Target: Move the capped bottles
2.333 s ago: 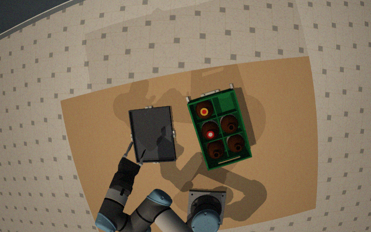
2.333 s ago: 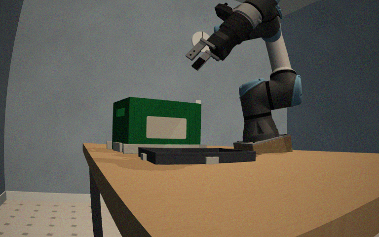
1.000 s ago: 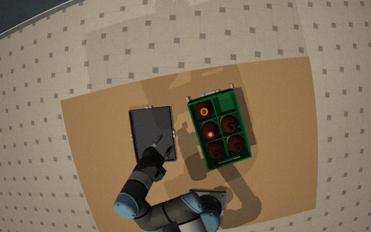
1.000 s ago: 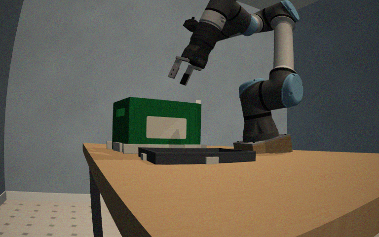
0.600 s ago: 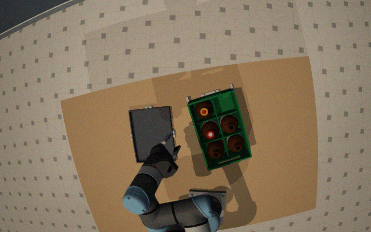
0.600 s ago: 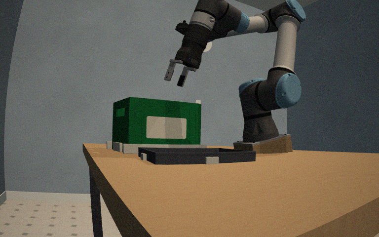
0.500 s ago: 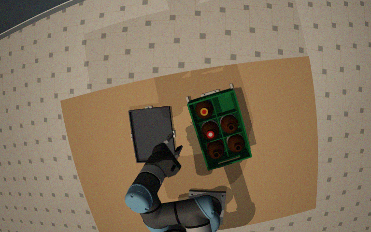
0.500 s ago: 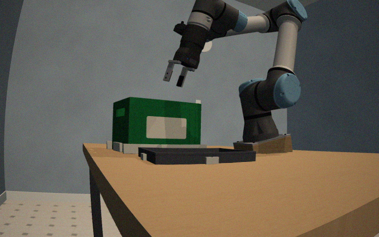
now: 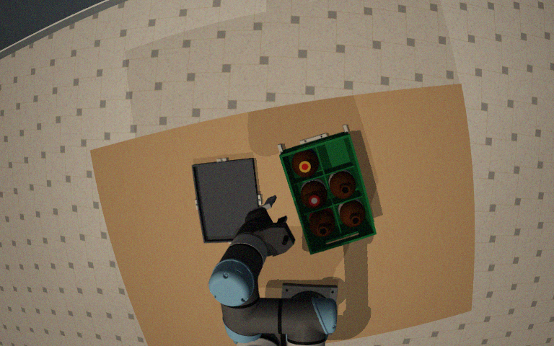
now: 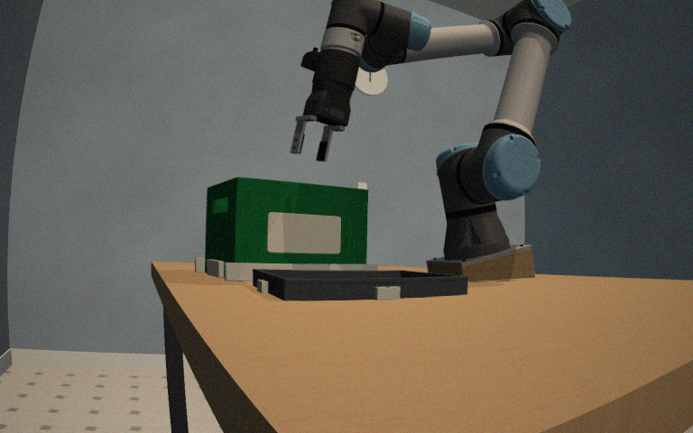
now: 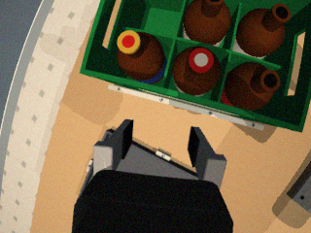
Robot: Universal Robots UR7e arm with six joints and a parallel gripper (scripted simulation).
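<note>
Right now my hand is 15 cm above the red-capped bottle and 9 cm to the left of it. The rest, counted from my hand: dark grey tray 22 cm below, 17 cm to the left, 1 cm behind; then green crate 15 cm below, 13 cm to the right, 1 cm ahead; then open bottle 15 cm below, 11 cm to the right, 8 cm behind.
</note>
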